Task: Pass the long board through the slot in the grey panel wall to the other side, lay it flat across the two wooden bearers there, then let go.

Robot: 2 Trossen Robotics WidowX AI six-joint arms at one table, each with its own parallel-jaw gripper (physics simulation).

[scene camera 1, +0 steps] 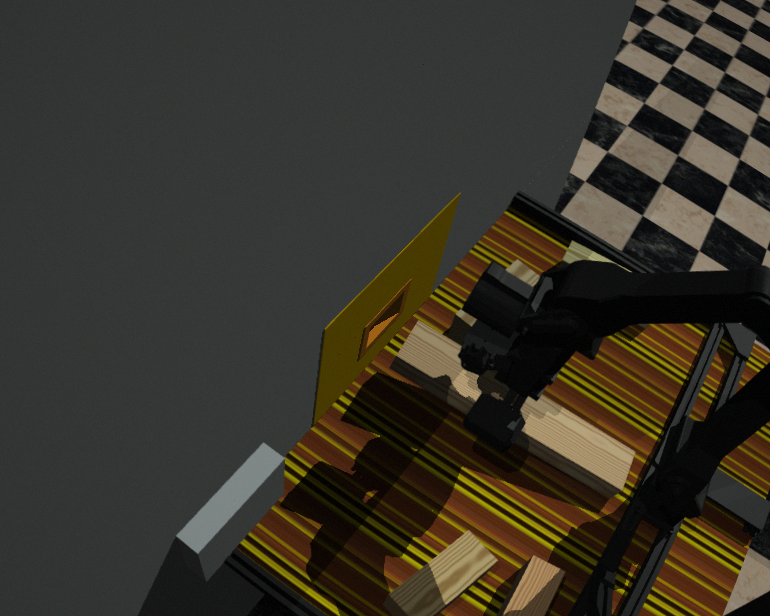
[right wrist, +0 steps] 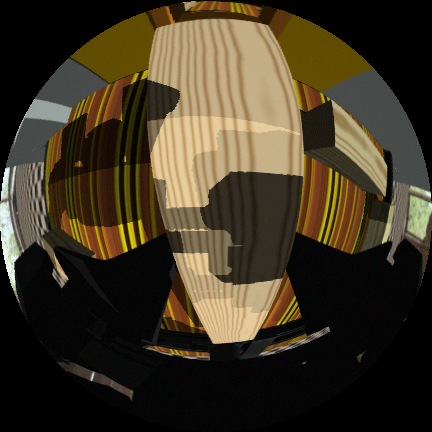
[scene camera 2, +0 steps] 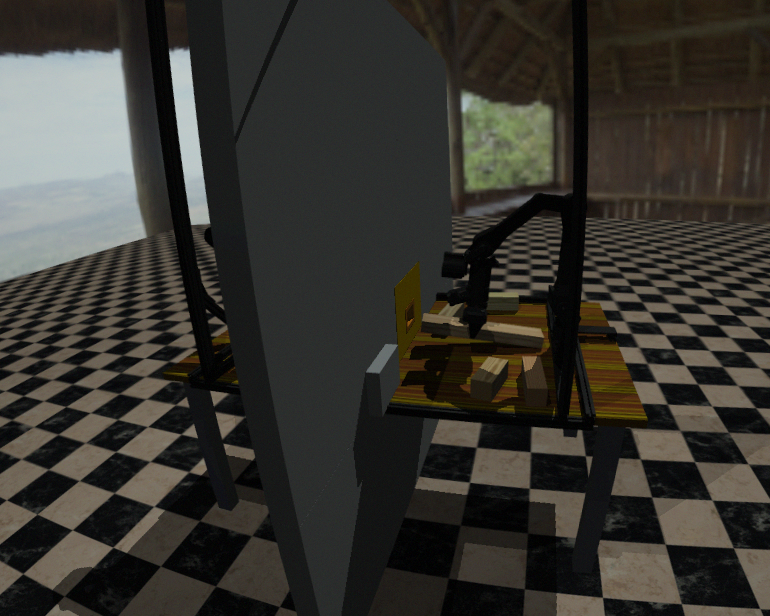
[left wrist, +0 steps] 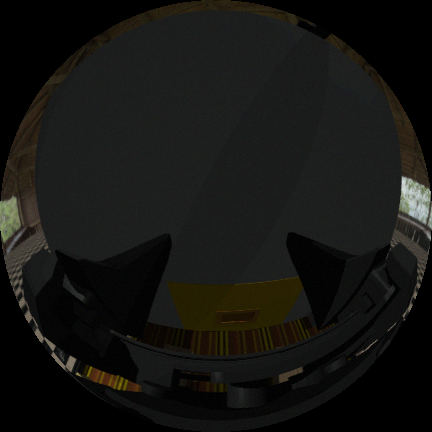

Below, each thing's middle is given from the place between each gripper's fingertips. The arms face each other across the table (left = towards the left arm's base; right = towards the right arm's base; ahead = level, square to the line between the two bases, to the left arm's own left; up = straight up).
Scene:
My left hand is 34 cm past the grey block (scene camera 1: 226, 519), 29 cm above it and 10 cm to the left of it.
Right now the grey block is 32 cm behind my right hand, 21 cm to the left of it and 1 cm above it.

